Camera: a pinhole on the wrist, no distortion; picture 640 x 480 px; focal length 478.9 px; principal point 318.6 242.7 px. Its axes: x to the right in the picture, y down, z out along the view. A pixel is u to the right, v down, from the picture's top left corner.
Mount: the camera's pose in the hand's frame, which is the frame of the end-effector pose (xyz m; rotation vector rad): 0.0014 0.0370 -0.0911 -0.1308 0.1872 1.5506
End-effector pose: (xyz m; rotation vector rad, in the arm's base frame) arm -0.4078 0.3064 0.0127 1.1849 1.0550 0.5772
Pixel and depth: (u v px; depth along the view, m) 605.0 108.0 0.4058
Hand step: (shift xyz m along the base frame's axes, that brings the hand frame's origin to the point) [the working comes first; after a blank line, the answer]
In the camera's frame: 0.2427 -0.1141 0.4058

0.3360 0.1074 0.2880
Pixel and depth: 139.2 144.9 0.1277
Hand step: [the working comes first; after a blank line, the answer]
In the camera's frame: -0.0478 -0.0261 0.1277

0.0540 0.0117 0.0038
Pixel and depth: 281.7 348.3 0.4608
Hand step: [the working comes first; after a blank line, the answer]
In the camera's frame: -0.0355 0.1016 0.4608

0.3078 -0.2082 0.1249
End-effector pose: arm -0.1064 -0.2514 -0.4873 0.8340 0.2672 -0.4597
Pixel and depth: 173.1 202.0 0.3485
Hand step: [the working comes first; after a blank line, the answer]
In the camera's frame: -0.1059 -0.0296 0.3485

0.0520 -0.2163 0.1595
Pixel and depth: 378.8 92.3 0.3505
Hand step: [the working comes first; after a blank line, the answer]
In the camera's frame: 0.0441 -0.1101 0.3505

0.1934 -0.1312 0.2009
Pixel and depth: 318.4 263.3 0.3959
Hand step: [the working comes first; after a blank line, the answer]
In the camera's frame: -0.0002 0.0170 0.3959

0.0712 -0.1578 0.2682
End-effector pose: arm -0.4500 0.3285 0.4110 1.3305 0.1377 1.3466
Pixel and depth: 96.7 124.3 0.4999
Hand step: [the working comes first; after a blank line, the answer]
In the camera's frame: -0.2316 -0.1236 0.4999

0.4215 -0.1296 0.1676
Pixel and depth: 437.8 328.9 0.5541
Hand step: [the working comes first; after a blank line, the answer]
In the camera's frame: 0.1379 0.0997 0.5541

0.1124 -0.4004 0.3107
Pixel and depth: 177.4 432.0 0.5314
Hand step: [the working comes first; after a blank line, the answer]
In the camera's frame: -0.1567 0.2101 0.5314

0.2807 -0.4176 0.0445
